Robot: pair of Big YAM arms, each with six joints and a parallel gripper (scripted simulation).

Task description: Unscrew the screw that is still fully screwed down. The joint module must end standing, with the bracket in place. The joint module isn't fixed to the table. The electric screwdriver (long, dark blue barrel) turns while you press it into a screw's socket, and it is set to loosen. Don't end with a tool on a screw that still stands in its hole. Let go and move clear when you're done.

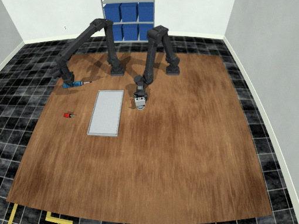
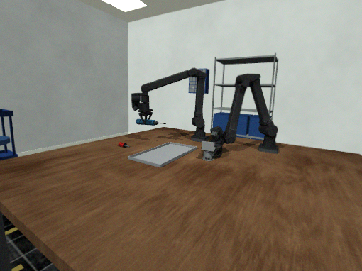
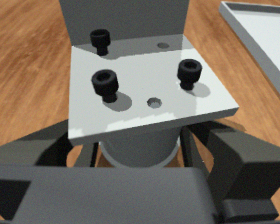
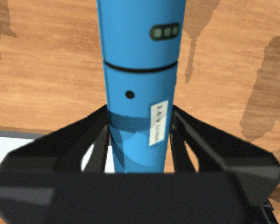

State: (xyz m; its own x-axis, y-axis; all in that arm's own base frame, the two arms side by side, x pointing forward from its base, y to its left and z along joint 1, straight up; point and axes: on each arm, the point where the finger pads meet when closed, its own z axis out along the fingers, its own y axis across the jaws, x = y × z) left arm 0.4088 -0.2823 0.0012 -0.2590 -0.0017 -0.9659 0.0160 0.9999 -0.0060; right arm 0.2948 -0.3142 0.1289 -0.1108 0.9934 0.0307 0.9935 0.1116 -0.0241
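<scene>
The grey bracket lies 50 mm above my left hand. The rest, counted from my left hand: screw 50 mm above, 20 mm behind, 10 mm to the left; flat grey tray 260 mm to the right, 50 mm ahead, 20 mm below; small red-handled tool 560 mm to the right, 90 mm ahead, 10 mm below.
</scene>
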